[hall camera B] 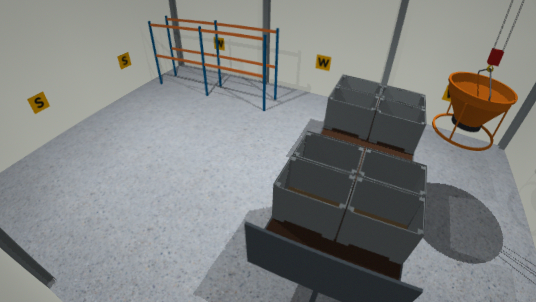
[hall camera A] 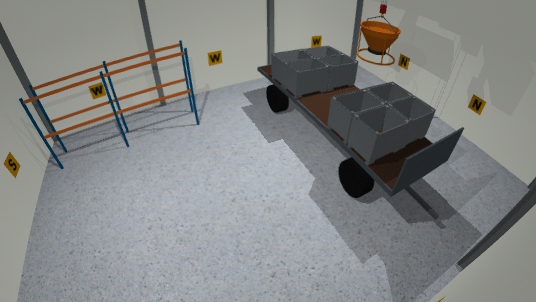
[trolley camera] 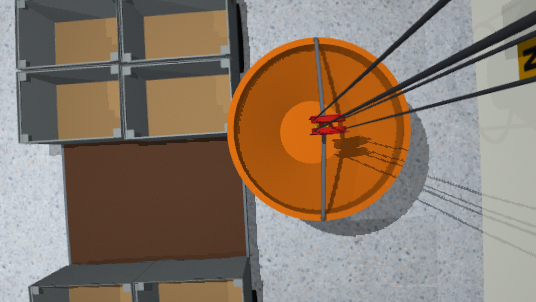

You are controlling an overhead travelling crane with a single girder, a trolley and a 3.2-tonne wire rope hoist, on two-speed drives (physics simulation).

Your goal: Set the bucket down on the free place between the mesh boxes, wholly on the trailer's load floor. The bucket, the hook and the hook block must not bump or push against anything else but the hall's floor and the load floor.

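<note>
The orange bucket [hall camera A: 380,39] [hall camera B: 480,100] [trolley camera: 260,100] hangs upright by its bail from my hook [hall camera A: 382,16] [hall camera B: 490,69] [trolley camera: 317,126], under the red hook block [hall camera A: 383,9] [hall camera B: 495,57] [trolley camera: 327,131]. It is in the air on the north side of the trailer. In the trolley camera its left rim overlaps the trailer's edge and touches the outline of the upper mesh boxes [trolley camera: 70,104]. The brown load floor [hall camera A: 320,105] [hall camera B: 370,144] [trolley camera: 155,200] shows between two groups of grey mesh boxes, left of and lower in view than the bucket's centre.
The near box group [hall camera A: 372,142] [hall camera B: 310,212] stands toward the trailer's headboard [hall camera A: 432,160] [hall camera B: 325,265], the far group [hall camera A: 312,82] [hall camera B: 350,115] toward the west wall. The north wall [trolley camera: 505,175] is right of the bucket. A blue and orange rack [hall camera A: 52,152] [hall camera B: 264,75] stands at the west wall.
</note>
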